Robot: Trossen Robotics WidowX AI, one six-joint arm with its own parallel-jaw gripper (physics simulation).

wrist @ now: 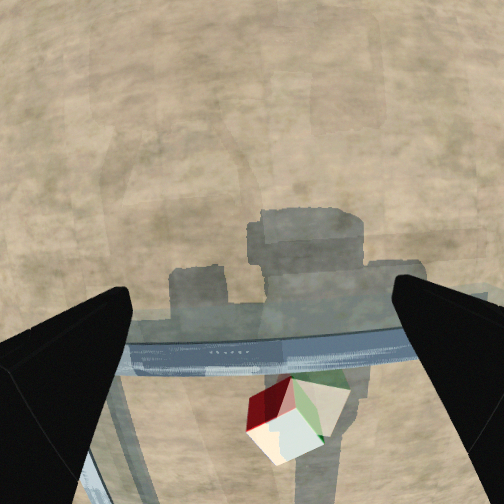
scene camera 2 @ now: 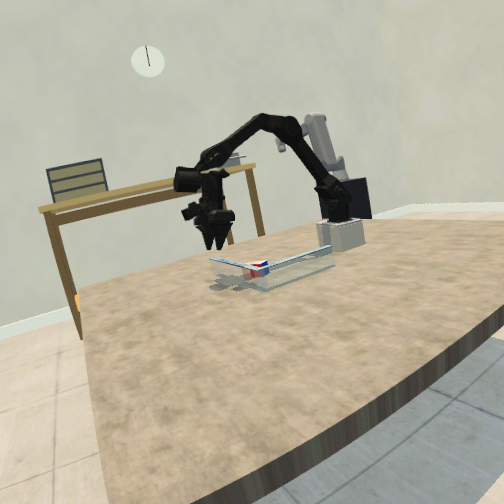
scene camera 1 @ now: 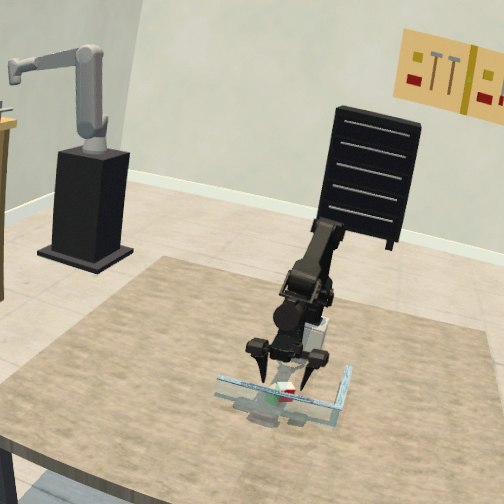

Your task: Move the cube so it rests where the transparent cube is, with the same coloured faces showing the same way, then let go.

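The cube (scene camera 1: 284,391) is small, with red, white and green faces, and rests on the table inside a pale glassy L-shaped frame (scene camera 1: 300,392). In the wrist view the cube (wrist: 296,419) lies low and centre, overlapped by the faint transparent cube, just past the frame's bar (wrist: 260,350). My gripper (scene camera 1: 284,366) hangs above the cube with its fingers spread wide and nothing between them. It also shows in the second scene view (scene camera 2: 215,237), above and left of the cube (scene camera 2: 260,268).
A black slatted rack (scene camera 1: 373,177) stands behind the table. A grey arm on a black pedestal (scene camera 1: 88,203) stands far left. A wooden table (scene camera 2: 150,200) stands by the wall.
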